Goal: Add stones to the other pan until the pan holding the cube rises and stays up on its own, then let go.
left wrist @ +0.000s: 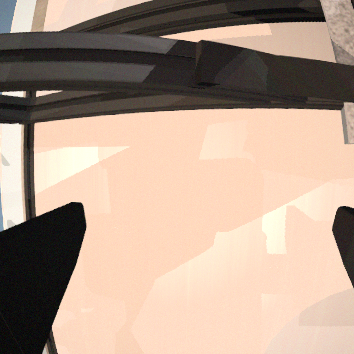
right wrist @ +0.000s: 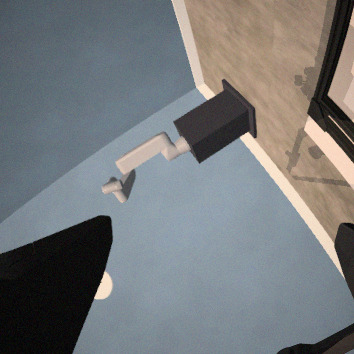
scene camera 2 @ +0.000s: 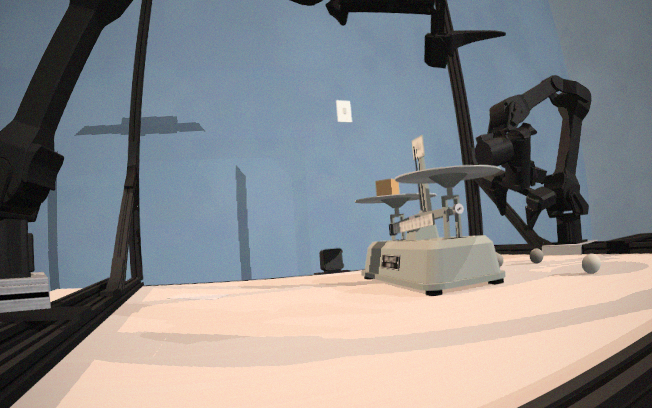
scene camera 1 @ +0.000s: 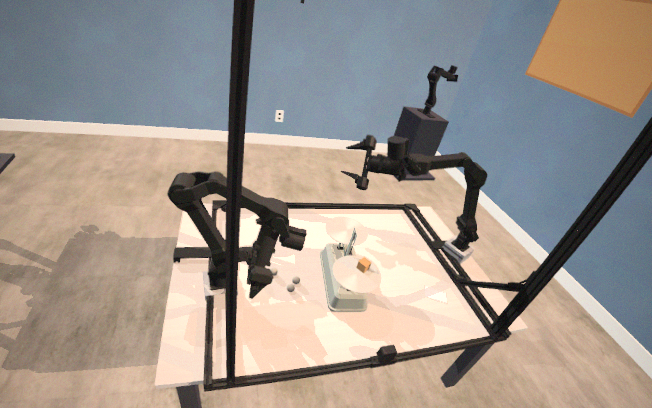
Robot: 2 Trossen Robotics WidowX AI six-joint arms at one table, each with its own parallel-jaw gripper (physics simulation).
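Frame: origin at the left arm's base, x left, y back, z up, level; millimetres.
Seen in the pictures: left gripper, fingertip midpoint: (left wrist: pixel 215 218) (scene camera 2: pixel 516 222) (scene camera 1: pixel 249 291); right gripper, fingertip midpoint: (right wrist: pixel 230 233) (scene camera 1: pixel 343 159); left arm's base, origin of the base link: (scene camera 2: pixel 570 243) (scene camera 1: pixel 220 281); right arm's base, origin of the base link: (scene camera 2: pixel 0 276) (scene camera 1: pixel 460 245).
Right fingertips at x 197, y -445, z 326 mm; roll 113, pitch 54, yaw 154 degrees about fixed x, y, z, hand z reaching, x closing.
Observation:
Pixels of each thing's top centre, then the offset from my right fingertips to it.
- orange cube, middle of its top: (scene camera 2: pixel 386 180) (scene camera 1: pixel 365 261) dx -332, dy +29, dz -174 mm
- grey-green balance, middle of its top: (scene camera 2: pixel 413 137) (scene camera 1: pixel 357 231) dx -254, dy +33, dz -115 mm
- second stone, middle of its top: (scene camera 1: pixel 291 285) dx -261, dy +226, dz -320 mm
- third stone, middle of its top: (scene camera 2: pixel 536 248) (scene camera 1: pixel 274 269) dx -182, dy +264, dz -320 mm
An orange cube (scene camera 1: pixel 363 264) (scene camera 2: pixel 387 187) sits on the near pan (scene camera 1: pixel 347 277) of the grey-green balance (scene camera 1: pixel 345 301) (scene camera 2: pixel 440 262). In scene camera 2 this pan hangs lower, and the other pan (scene camera 2: pixel 450 174) stands higher with no stone showing on it. Three grey stones lie on the table left of the balance in scene camera 1: one stone (scene camera 1: pixel 296 280), a second stone (scene camera 1: pixel 290 288) and a third stone (scene camera 1: pixel 273 271) beside the left gripper. My left gripper (scene camera 2: pixel 516 220) (left wrist: pixel 215 218) is open and empty, pointing down above the table. My right gripper (scene camera 1: pixel 345 160) (right wrist: pixel 230 233) is open and empty, high up.
A black frame bar (scene camera 1: pixel 310 367) edges the table, with a small black block (scene camera 1: pixel 386 353) on it. A black post (scene camera 1: pixel 237 150) stands in front of the left arm in scene camera 1. A dark pedestal (scene camera 1: pixel 422 130) with a small arm stands beyond the table.

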